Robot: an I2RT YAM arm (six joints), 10 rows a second.
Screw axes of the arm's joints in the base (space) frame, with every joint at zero. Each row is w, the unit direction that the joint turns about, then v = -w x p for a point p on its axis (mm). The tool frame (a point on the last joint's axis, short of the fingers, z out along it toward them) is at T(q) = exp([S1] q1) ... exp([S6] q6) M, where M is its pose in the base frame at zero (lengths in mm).
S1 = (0, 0, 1, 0, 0, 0)
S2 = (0, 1, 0, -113.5, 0, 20)
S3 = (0, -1, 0, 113.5, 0, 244)
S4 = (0, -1, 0, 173.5, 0, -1)
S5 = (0, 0, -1, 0, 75, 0)
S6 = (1, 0, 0, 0, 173.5, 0)
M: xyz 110.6 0 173.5 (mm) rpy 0 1.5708 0 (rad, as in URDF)
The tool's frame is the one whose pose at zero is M.
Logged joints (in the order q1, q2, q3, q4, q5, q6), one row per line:
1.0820 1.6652 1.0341 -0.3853 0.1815 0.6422
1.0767 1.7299 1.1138 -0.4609 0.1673 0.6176
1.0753 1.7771 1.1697 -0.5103 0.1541 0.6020
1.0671 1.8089 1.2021 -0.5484 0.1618 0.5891
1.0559 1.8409 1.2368 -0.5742 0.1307 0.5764
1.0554 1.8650 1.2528 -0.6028 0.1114 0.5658
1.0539 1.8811 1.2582 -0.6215 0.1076 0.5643
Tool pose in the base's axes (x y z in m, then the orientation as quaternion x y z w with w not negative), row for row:
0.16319 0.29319 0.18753 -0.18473 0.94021 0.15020 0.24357
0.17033 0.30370 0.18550 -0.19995 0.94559 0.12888 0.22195
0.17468 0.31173 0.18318 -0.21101 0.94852 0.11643 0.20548
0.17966 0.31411 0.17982 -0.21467 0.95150 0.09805 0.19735
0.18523 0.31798 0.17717 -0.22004 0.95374 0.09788 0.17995
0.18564 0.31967 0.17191 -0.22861 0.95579 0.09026 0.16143
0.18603 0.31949 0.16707 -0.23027 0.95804 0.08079 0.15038
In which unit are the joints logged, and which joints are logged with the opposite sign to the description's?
The joints are logged in radians. Opposite sign: none.
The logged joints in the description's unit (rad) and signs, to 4 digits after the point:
1.0820 1.6652 1.0341 -0.3853 0.1815 0.6422
1.0767 1.7299 1.1138 -0.4609 0.1673 0.6176
1.0753 1.7771 1.1697 -0.5103 0.1541 0.6020
1.0671 1.8089 1.2021 -0.5484 0.1618 0.5891
1.0559 1.8409 1.2368 -0.5742 0.1307 0.5764
1.0554 1.8650 1.2528 -0.6028 0.1114 0.5658
1.0539 1.8811 1.2582 -0.6215 0.1076 0.5643

